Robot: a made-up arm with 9 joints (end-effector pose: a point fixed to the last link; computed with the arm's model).
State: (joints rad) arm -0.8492 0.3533 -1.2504 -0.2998 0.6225 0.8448 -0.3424 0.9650 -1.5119
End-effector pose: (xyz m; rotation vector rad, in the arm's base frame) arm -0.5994 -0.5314 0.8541 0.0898 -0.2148 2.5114
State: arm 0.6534 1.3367 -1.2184 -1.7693 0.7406 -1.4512 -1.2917 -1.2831 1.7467
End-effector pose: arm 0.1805 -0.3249 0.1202 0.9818 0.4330 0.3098
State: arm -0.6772 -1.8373 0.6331 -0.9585 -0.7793 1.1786 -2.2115 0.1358 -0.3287
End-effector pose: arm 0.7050 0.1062 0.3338 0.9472 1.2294 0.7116
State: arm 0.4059 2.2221 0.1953 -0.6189 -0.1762 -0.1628 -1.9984 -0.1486 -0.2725
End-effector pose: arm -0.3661 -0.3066 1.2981 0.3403 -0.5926 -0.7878
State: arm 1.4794 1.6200 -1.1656 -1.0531 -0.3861 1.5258 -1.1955 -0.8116 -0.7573
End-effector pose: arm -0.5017 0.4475 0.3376 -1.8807 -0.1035 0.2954
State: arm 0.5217 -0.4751 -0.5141 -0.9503 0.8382 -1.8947 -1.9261 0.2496 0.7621
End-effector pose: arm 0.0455 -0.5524 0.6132 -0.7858 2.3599 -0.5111
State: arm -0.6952 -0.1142 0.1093 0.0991 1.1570 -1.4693 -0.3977 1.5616 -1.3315
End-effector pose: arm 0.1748 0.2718 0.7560 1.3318 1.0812 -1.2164
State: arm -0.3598 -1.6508 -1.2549 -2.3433 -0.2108 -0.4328 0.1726 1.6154 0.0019
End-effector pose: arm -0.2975 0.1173 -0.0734 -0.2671 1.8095 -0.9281
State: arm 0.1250 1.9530 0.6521 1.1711 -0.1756 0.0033 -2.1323 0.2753 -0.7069
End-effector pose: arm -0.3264 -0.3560 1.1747 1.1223 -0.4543 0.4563
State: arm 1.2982 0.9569 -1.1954 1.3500 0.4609 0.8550 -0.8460 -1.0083 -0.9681
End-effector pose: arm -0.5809 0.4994 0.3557 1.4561 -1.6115 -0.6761
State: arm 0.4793 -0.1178 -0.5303 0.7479 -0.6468 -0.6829 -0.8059 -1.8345 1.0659
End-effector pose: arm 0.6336 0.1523 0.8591 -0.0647 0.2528 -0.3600
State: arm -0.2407 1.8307 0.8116 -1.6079 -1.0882 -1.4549 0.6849 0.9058 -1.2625
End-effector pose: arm -0.2061 -0.0223 0.2906 -2.1425 -1.5047 1.1008
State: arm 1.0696 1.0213 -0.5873 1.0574 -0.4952 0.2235 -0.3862 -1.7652 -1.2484
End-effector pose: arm -0.1910 0.1790 1.0550 1.1973 1.0268 -1.6050
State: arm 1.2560 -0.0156 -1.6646 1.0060 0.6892 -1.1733 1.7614 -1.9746 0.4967
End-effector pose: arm 0.1999 0.9743 0.1713 -0.7609 0.9158 0.9921
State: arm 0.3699 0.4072 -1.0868 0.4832 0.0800 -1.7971 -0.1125 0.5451 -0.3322
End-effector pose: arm 0.1250 0.0491 0.8724 2.3416 -0.2074 0.7832
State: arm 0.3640 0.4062 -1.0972 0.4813 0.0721 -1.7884 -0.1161 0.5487 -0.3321
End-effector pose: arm 0.1226 0.0547 0.8750 2.3466 -0.1975 0.8053
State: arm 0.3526 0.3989 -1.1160 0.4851 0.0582 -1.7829 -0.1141 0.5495 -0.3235
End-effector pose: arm 0.1184 0.0614 0.8785 2.3452 -0.1966 0.8298
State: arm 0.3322 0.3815 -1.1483 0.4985 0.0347 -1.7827 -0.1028 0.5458 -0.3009
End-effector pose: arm 0.1112 0.0700 0.8831 2.3332 -0.2106 0.8579
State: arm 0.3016 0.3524 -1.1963 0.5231 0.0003 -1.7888 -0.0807 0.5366 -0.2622
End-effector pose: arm 0.1001 0.0807 0.8891 2.3081 -0.2419 0.8904
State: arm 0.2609 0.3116 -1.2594 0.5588 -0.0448 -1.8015 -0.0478 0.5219 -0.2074
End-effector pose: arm 0.0851 0.0936 0.8960 2.2683 -0.2903 0.9269
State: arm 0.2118 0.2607 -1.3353 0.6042 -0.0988 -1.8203 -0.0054 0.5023 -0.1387
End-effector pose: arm 0.0661 0.1085 0.9036 2.2126 -0.3535 0.9678
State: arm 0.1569 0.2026 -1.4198 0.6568 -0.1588 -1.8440 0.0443 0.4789 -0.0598
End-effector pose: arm 0.0435 0.1250 0.9118 2.1417 -0.4276 1.0131
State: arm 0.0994 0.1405 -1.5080 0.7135 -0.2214 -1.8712 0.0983 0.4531 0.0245
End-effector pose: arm 0.0178 0.1427 0.9201 2.0573 -0.5073 1.0621
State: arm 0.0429 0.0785 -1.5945 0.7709 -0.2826 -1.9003 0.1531 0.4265 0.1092
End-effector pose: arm -0.0097 0.1611 0.9280 1.9638 -0.5875 1.1135
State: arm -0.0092 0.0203 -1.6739 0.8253 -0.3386 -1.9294 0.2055 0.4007 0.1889
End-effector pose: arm -0.0376 0.1794 0.9351 1.8672 -0.6627 1.1643
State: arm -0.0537 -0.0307 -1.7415 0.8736 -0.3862 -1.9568 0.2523 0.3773 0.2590
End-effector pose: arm -0.0636 0.1965 0.9408 1.7747 -0.7284 1.2104
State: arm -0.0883 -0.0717 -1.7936 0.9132 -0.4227 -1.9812 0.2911 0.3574 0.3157
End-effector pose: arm -0.0855 0.2111 0.9452 1.6934 -0.7816 1.2475
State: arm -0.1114 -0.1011 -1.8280 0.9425 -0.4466 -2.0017 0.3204 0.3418 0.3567
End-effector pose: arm -0.1016 0.2217 0.9484 1.6288 -0.8210 1.2715
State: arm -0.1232 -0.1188 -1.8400 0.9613 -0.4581 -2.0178 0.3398 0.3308 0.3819
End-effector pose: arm -0.1082 0.2278 0.9508 1.5859 -0.8441 1.2766
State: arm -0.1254 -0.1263 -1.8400 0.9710 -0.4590 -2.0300 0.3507 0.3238 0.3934
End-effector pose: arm -0.1103 0.2293 0.9530 1.5596 -0.8579 1.2715
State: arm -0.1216 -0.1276 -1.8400 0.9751 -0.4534 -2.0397 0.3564 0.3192 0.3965
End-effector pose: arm -0.1137 0.2278 0.9555 1.5402 -0.8708 1.2665
